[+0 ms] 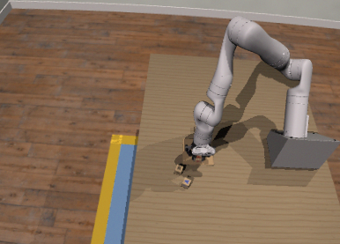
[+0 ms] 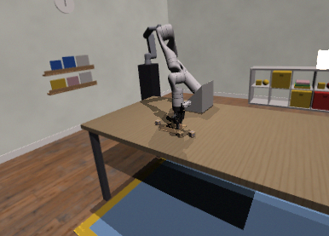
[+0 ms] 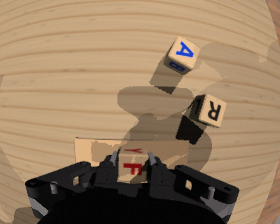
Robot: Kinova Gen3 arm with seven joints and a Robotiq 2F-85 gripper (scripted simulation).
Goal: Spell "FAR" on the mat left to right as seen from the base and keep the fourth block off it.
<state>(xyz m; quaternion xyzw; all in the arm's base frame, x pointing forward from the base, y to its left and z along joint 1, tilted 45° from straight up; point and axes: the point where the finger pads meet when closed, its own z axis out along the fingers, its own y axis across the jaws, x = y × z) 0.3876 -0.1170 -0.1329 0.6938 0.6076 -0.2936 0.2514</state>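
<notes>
The tan mat lies 5 cm to the right of my hand and 3 cm below it. The rest, counted from my hand: R block 9 cm ahead, 5 cm to the left, 1 cm below.
</notes>
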